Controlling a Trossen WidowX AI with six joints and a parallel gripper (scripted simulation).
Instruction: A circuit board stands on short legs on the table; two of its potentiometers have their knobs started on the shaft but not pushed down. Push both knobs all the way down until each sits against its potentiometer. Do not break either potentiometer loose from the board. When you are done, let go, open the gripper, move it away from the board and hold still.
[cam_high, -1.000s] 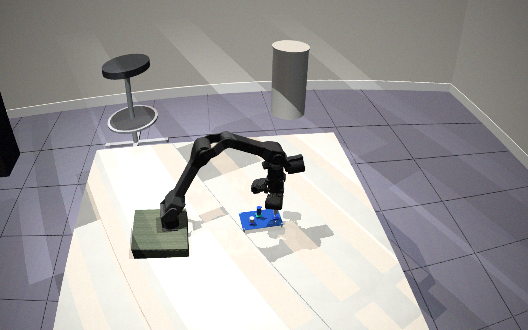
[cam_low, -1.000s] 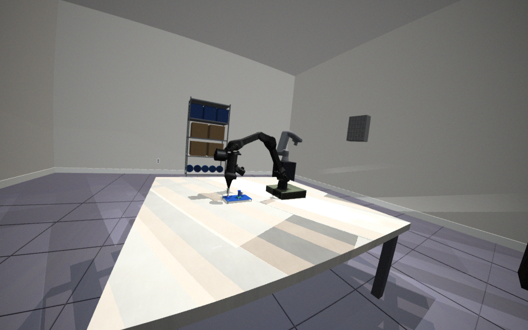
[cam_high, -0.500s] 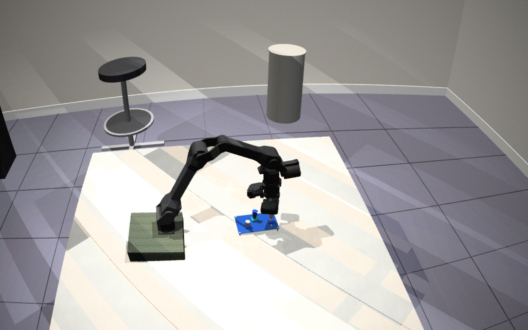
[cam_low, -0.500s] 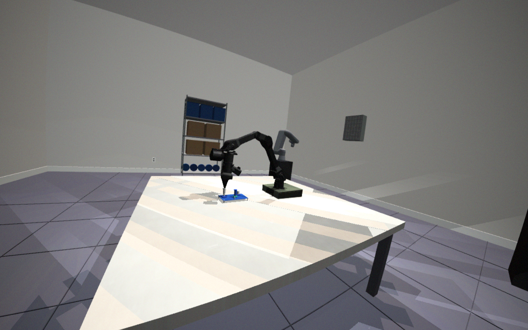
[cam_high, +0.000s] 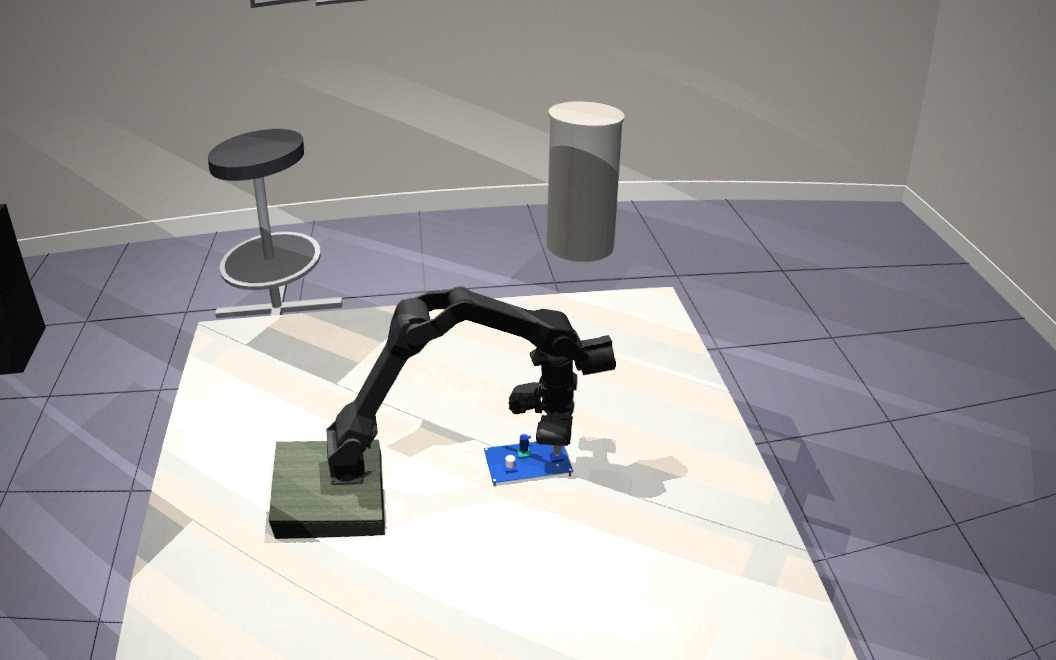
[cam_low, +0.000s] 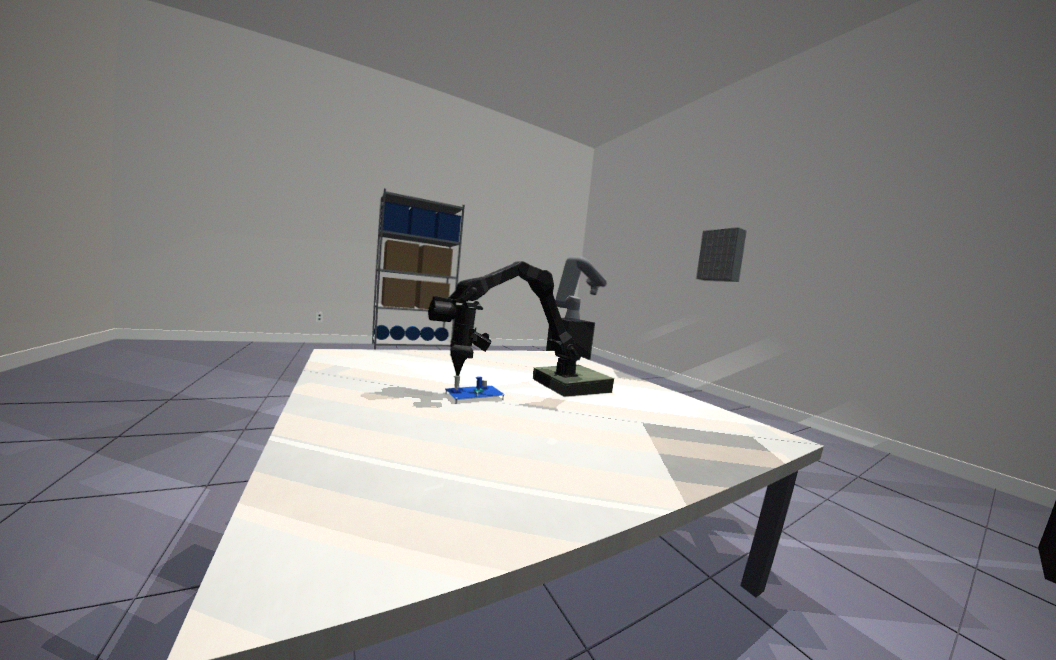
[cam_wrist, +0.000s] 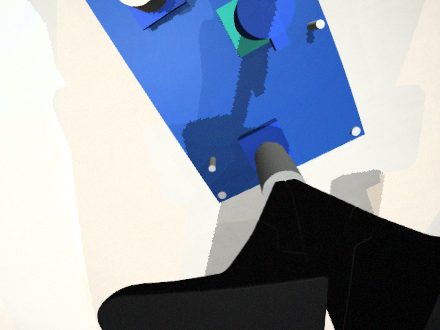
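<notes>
Right now the grey knob is 10 mm below my gripper tip. From my gripper tip the other things lie so: dark blue knob (60 mm behind, 20 mm to the left, 20 mm below).
</notes>
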